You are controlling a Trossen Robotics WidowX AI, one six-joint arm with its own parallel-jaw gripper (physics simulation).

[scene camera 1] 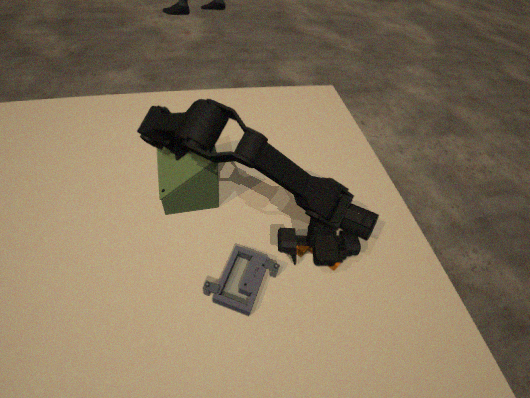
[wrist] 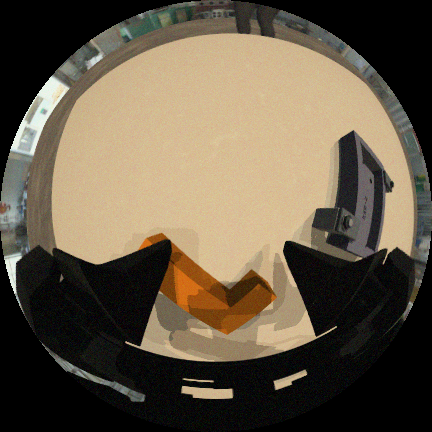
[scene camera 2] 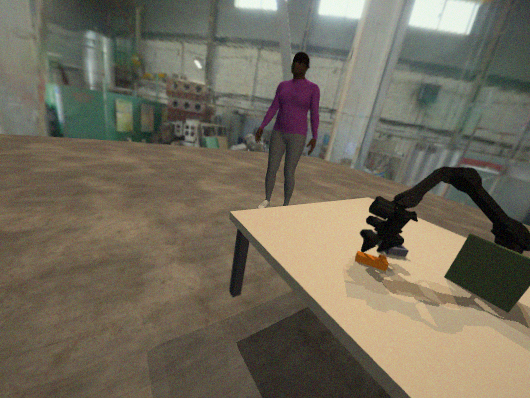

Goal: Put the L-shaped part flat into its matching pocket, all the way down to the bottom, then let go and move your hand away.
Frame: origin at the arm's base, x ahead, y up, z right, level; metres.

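Where they show: gripper, fingertip midpoint: (scene camera 1: 312,264) (wrist: 229,247) (scene camera 2: 369,251); arm's base, origin of the base link: (scene camera 2: 503,259).
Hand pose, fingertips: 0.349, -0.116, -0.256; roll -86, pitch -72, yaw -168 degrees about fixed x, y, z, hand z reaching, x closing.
Things, the pixels of their centre, and the offset from my fingertips, as dx, dy, dz. Level surfaces: height alone.
- orange L-shaped part, body centre: (wrist: 203,277) (scene camera 1: 318,255) (scene camera 2: 370,258) -0.023, -0.009, -0.029
- grey-purple pocket frame, body centre: (wrist: 367,197) (scene camera 1: 242,278) (scene camera 2: 389,242) -0.007, +0.000, +0.179
- table, its level: dy -0.024
The orange L-shaped part (scene camera 1: 302,250) (scene camera 2: 371,260) (wrist: 225,317) lies on the table below my gripper. In the wrist view its bend and short arm show between the fingers, and its long arm runs under the left fingertip. My gripper (scene camera 1: 315,260) (scene camera 2: 374,249) (wrist: 229,247) is open and empty, with its fingertips a little above the part. The grey-purple pocket frame (scene camera 1: 232,304) (scene camera 2: 399,251) (wrist: 369,200) lies on the table beside the gripper, at the right in the wrist view. Its pocket opening faces up. The arm hides much of the part in scene camera 1.
A green block (scene camera 1: 195,195) (scene camera 2: 487,272) stands on the table (scene camera 1: 100,250) (scene camera 2: 300,230) near the arm's base. Two bolted lugs stick out from opposite sides of the frame. The table's edge lies beyond the gripper. A person (scene camera 2: 298,107) stands behind the table.
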